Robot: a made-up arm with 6 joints. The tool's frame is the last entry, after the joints. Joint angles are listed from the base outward. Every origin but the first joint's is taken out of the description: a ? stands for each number. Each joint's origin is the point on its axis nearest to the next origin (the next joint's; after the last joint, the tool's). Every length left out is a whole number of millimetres.
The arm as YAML. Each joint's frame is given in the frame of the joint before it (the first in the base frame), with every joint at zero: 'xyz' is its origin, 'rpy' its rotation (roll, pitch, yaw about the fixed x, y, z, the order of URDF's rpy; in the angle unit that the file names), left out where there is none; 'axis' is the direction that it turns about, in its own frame. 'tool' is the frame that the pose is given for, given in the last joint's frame.
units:
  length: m
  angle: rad
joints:
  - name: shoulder
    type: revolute
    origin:
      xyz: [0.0, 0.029, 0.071]
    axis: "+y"
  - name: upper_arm
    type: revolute
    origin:
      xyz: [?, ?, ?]
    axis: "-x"
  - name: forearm
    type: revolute
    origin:
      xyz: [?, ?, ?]
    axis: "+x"
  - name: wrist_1
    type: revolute
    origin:
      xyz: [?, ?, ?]
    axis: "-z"
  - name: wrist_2
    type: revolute
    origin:
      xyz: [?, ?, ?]
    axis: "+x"
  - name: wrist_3
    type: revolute
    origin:
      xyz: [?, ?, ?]
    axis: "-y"
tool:
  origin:
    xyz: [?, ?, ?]
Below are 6 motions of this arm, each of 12 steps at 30 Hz.
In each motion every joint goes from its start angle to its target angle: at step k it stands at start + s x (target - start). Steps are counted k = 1, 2, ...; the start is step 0. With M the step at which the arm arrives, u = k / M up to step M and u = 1 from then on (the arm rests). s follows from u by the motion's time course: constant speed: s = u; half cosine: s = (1 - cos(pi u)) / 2; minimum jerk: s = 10 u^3 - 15 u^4 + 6 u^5.
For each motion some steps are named. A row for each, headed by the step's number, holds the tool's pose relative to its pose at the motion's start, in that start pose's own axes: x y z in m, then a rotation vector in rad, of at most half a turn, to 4 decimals.
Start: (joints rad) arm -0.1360 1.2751 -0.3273 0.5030 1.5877 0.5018
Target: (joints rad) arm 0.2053 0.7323 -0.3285 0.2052 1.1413 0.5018
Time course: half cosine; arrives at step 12
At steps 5, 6, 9, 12:
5: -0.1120 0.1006 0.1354 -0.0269 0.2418 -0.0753
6: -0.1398 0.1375 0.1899 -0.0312 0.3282 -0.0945
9: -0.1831 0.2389 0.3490 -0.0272 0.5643 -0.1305
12: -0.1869 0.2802 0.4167 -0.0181 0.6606 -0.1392

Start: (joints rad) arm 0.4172 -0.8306 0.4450 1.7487 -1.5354 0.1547
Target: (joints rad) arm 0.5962 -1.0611 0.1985 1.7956 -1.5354 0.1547
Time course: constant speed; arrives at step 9
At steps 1, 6, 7, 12:
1: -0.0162 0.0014 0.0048 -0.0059 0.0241 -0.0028
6: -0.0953 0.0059 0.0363 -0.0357 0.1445 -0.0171
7: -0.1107 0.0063 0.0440 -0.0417 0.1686 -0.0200
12: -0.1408 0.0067 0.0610 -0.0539 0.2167 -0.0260

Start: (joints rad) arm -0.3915 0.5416 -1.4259 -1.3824 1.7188 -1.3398
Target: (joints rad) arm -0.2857 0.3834 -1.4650 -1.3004 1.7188 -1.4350
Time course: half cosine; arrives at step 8
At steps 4, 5, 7, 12:
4: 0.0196 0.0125 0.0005 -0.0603 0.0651 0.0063
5: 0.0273 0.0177 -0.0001 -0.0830 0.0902 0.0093
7: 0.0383 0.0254 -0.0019 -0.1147 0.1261 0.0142
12: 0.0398 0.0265 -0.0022 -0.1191 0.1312 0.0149

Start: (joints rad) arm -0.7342 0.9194 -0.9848 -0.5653 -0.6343 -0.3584
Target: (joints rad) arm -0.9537 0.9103 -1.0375 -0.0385 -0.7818 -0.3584
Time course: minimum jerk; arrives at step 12
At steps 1, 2, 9, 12:
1: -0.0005 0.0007 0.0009 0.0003 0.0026 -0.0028
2: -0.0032 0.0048 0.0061 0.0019 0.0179 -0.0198
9: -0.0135 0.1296 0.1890 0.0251 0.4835 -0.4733
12: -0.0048 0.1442 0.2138 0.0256 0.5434 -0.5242

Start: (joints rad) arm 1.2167 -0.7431 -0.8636 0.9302 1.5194 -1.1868
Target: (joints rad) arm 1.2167 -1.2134 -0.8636 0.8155 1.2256 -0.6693
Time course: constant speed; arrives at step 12
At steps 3, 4, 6, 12:
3: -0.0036 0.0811 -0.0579 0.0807 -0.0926 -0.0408
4: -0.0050 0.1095 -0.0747 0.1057 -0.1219 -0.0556
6: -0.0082 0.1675 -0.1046 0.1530 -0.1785 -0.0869
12: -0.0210 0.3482 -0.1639 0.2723 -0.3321 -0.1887

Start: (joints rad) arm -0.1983 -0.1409 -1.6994 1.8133 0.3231 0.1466
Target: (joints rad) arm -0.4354 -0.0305 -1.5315 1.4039 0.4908 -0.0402
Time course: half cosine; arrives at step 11
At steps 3, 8, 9, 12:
3: -0.0200 0.0157 -0.0019 0.0306 0.0514 0.0210
8: -0.0856 0.0796 -0.0095 0.1500 0.2529 0.1037
9: -0.0934 0.0891 -0.0107 0.1674 0.2822 0.1160
12: -0.0997 0.0972 -0.0118 0.1824 0.3072 0.1266

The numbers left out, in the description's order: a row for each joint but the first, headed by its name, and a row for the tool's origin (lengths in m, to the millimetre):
upper_arm: -0.172 0.0 -0.096
forearm: 0.0 0.065 -0.361
wrist_1: 0.0 0.088 -0.028
wrist_2: -0.127 0.072 0.0
wrist_3: 0.0 -0.183 -0.169
tool: -0.197 0.0 -0.069

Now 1 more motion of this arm.
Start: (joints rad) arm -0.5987 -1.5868 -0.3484 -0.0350 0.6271 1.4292
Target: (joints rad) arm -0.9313 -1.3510 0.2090 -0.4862 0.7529 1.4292
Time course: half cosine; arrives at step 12
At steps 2, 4, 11, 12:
2: 0.0002 0.0001 0.0056 0.0500 0.0238 -0.0228
4: 0.0031 -0.0013 0.0225 0.1864 0.0903 -0.0838
11: 0.0514 -0.0382 0.1002 0.7301 0.3804 -0.3119
12: 0.0532 -0.0397 0.1019 0.7427 0.3875 -0.3169

